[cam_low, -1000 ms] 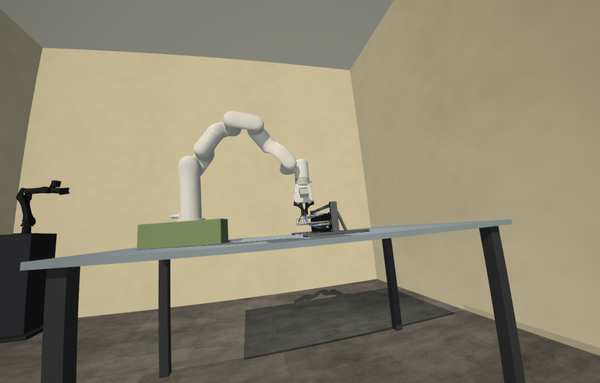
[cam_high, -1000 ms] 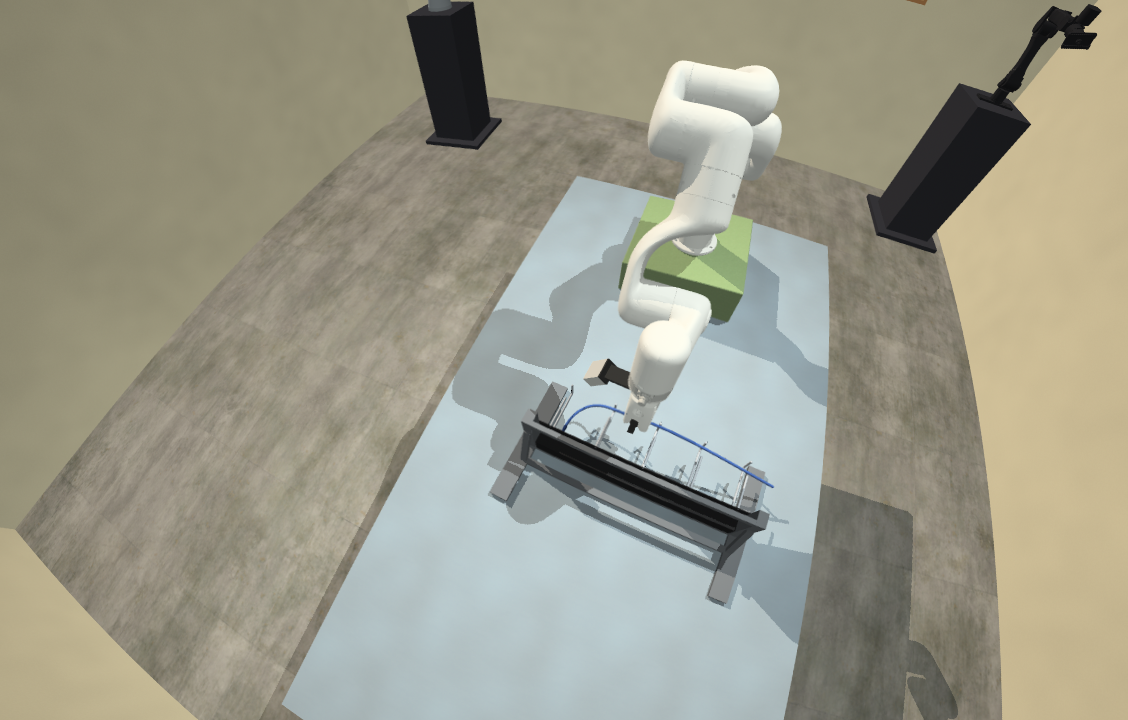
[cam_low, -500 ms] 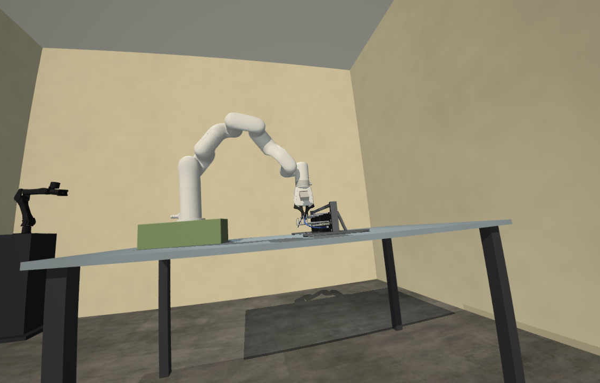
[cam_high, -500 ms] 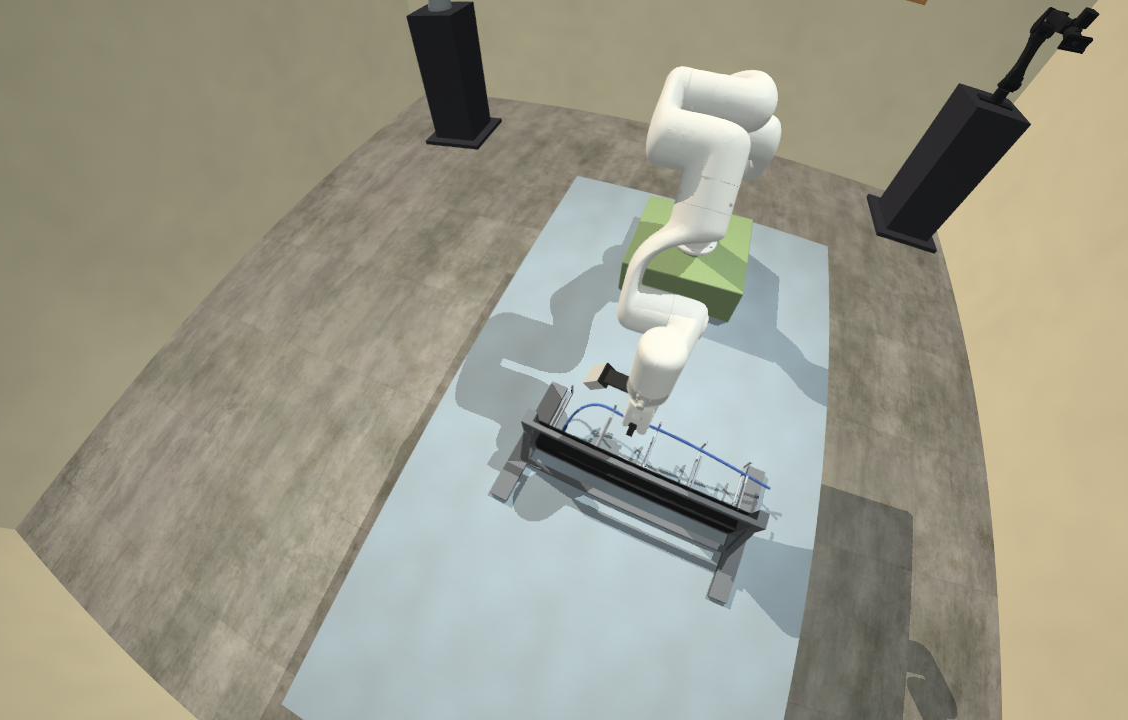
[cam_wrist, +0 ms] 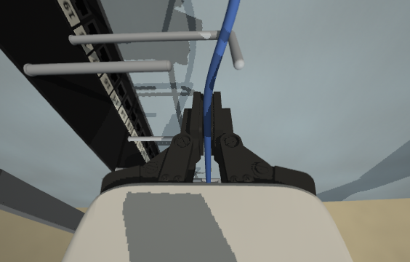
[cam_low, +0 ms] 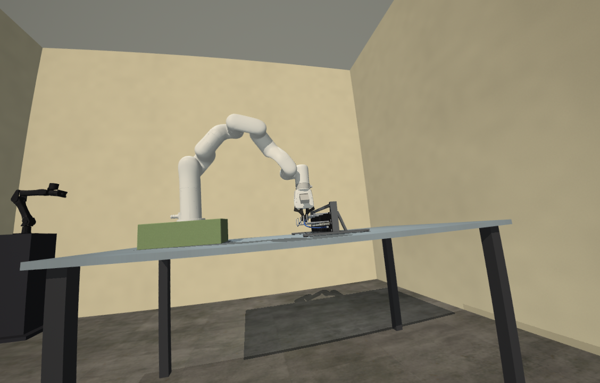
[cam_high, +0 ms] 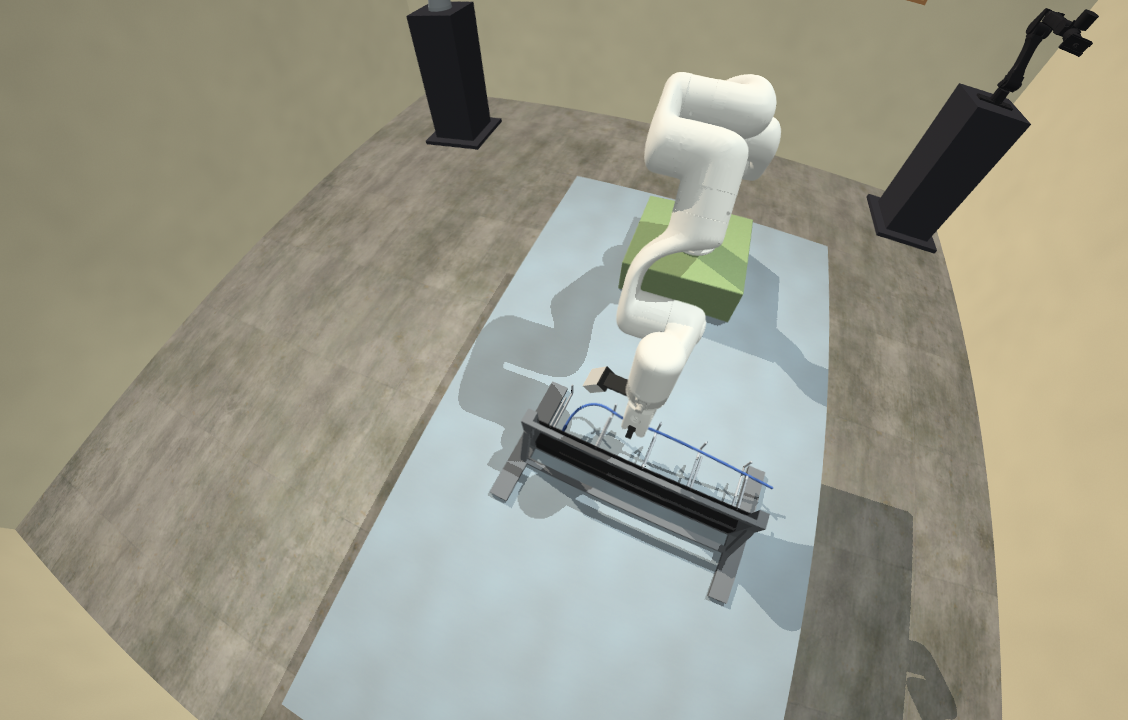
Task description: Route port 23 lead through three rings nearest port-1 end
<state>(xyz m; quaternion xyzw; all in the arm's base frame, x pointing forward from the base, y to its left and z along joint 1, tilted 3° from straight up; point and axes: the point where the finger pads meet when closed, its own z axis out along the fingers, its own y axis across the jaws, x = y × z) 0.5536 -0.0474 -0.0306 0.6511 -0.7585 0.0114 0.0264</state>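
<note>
The patch panel rack lies 110 mm ahead of my hand, 30 mm to the left of it and 20 mm below it.
</note>
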